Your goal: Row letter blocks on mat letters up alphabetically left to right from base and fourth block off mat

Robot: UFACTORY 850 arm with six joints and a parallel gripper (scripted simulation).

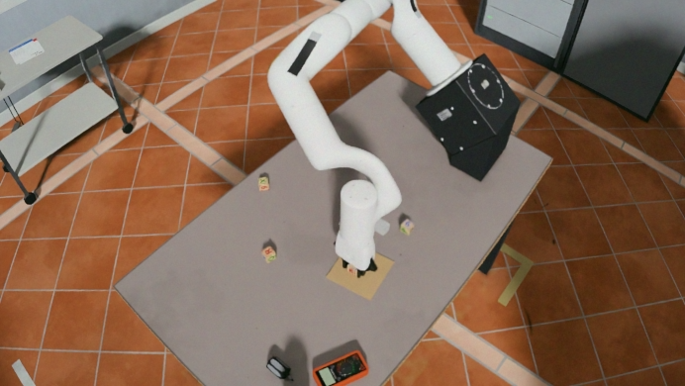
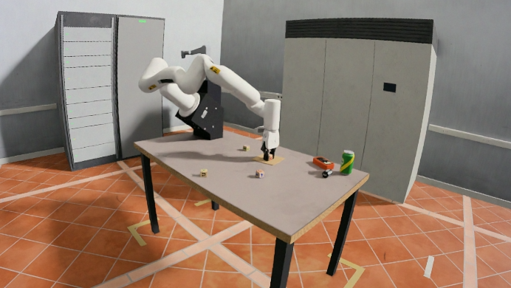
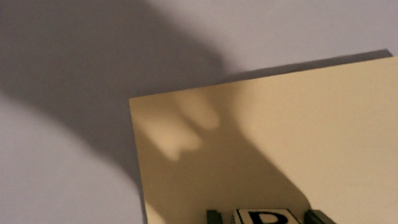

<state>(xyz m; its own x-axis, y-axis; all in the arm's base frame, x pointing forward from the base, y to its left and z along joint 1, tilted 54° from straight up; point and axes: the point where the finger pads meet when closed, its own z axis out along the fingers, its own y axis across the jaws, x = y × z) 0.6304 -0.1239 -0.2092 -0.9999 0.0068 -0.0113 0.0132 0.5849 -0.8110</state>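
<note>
Now: the tan mat 10 mm behind my hand, 10 mm to the left of it and 20 mm below it. Also, from my hand: green can 410 mm ahead, 140 mm to the left, 40 mm above; orange multimeter 260 mm ahead, 160 mm to the left, 10 mm below; small black device 350 mm ahead, 40 mm to the left, 10 mm below.
</note>
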